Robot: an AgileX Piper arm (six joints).
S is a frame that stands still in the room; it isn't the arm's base.
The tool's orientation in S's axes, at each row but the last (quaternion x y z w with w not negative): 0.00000, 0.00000, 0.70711, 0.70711; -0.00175, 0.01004, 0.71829, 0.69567; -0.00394, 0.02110, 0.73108, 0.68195; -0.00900, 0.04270, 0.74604, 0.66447
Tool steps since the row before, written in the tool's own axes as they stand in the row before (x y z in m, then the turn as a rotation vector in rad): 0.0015, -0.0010, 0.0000, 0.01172, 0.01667, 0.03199; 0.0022, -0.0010, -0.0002, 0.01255, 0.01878, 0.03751; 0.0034, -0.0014, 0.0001, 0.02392, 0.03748, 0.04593; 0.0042, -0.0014, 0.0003, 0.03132, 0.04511, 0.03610
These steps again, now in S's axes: 0.0010, 0.0015, 0.0000, -0.01667, 0.01172, 0.03199; 0.0009, 0.0022, -0.0002, -0.01874, 0.01258, 0.03752; 0.0012, 0.0035, -0.0001, -0.03799, 0.02293, 0.04602; 0.0009, 0.0043, -0.0001, -0.04685, 0.02865, 0.03610
